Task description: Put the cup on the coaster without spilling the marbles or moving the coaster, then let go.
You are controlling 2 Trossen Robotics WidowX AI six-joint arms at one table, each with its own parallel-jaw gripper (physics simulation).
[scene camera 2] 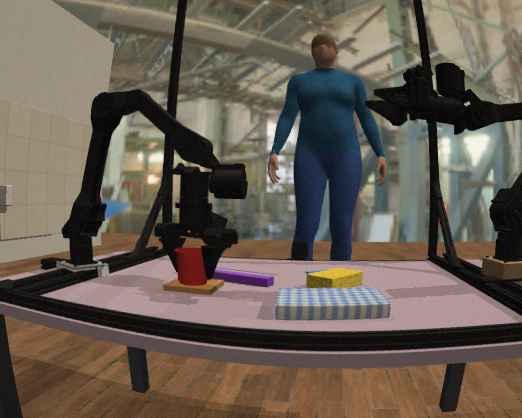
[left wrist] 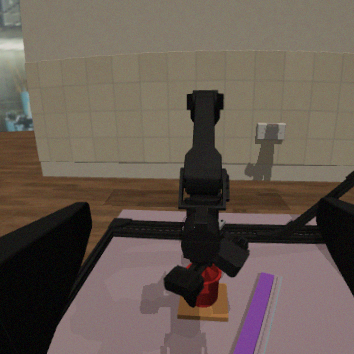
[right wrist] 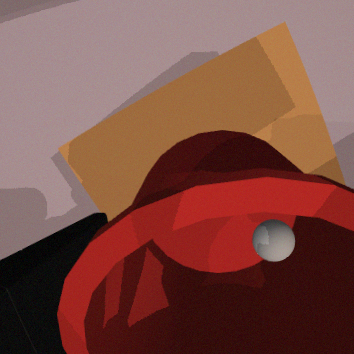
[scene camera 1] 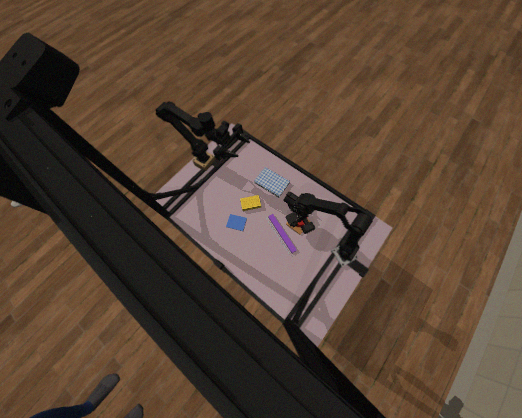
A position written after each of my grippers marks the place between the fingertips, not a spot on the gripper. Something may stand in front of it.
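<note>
My left gripper (scene camera 2: 369, 97), (left wrist: 205, 211), (scene camera 1: 244, 149) is visible; so is my right gripper (scene camera 2: 193, 275), (left wrist: 202, 291). Purple bar (scene camera 2: 260, 279): visible here, but in the right wrist view the bar is out of frame. An orange square (right wrist: 260, 87), (left wrist: 217, 311) is also visible.
</note>
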